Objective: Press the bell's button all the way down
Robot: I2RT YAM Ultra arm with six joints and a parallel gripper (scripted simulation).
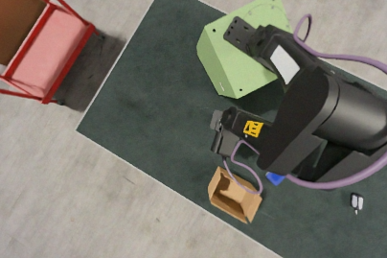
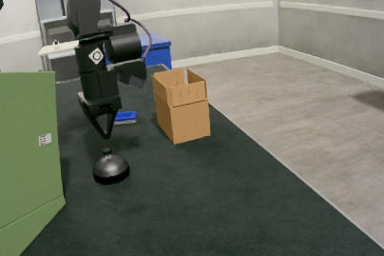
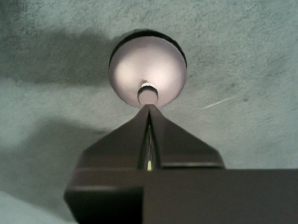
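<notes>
My hand is 40 mm above the button and 10 mm past it. The rest, counted from my hand: bell 60 mm below, 10 mm behind; then flat blue box 310 mm to the left, 90 mm below, 50 mm ahead; then black-and-white object 620 mm to the left, 80 mm below, 10 mm behind.
</notes>
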